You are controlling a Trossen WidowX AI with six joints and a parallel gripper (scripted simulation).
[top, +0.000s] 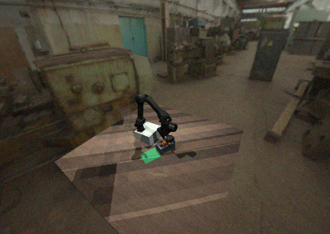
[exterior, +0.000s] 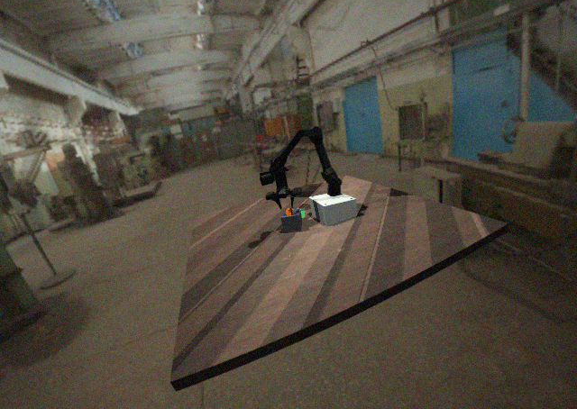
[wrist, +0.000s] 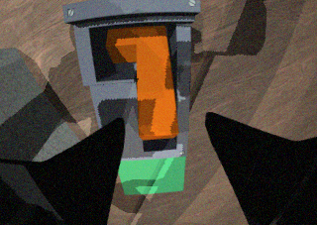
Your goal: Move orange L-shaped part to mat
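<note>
Now: gripper tip 40 mm to the right of the orange L-shaped part and 60 mm above it. Round my gripper tip: green mat (80 mm behind, 130 mm to the right, 120 mm below).
</note>
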